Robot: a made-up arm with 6 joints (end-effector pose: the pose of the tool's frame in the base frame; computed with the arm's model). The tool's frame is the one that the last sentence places.
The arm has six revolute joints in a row. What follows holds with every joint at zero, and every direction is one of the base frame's.
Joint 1 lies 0.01 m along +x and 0.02 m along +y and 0.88 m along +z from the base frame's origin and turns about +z.
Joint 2 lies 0.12 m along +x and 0.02 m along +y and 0.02 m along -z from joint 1 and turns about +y.
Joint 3 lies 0.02 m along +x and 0.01 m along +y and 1.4 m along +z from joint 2 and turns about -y.
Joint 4 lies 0.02 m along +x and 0.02 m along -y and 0.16 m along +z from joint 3 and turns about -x.
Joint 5 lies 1.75 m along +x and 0.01 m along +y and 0.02 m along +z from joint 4 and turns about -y.
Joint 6 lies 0.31 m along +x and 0.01 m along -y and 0.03 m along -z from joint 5 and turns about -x.
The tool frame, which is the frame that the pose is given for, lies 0.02 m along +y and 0.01 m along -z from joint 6; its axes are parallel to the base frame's.
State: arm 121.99 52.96 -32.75 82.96 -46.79 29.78
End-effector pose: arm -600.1 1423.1 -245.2 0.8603 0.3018 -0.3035 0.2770
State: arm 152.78 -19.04 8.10 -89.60 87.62 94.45
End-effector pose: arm -950.6 871.4 3159.8 0.1725 0.0947 0.5268 0.8269
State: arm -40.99 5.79 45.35 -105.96 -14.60 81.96
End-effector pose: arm 1407.2 -1041.1 3701.9 0.0237 -0.3682 -0.1415 0.9186
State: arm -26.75 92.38 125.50 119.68 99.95 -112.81
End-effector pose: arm 2788.3 -1052.2 1721.3 -0.1936 0.1916 0.4651 0.8423
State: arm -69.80 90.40 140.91 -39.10 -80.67 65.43
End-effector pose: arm 1124.6 -2444.5 2151.3 -0.2841 0.2489 -0.1618 0.9117
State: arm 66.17 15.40 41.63 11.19 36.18 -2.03
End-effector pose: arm 841.4 2058.7 3398.3 0.2126 -0.4766 0.4803 0.7050
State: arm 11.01 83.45 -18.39 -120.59 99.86 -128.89
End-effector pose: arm 1189.2 -24.5 -686.3 0.4482 -0.7263 -0.3393 0.3956
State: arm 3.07 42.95 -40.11 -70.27 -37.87 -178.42
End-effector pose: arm 1407.2 273.3 -107.5 -0.4159 0.2002 0.7283 0.5064
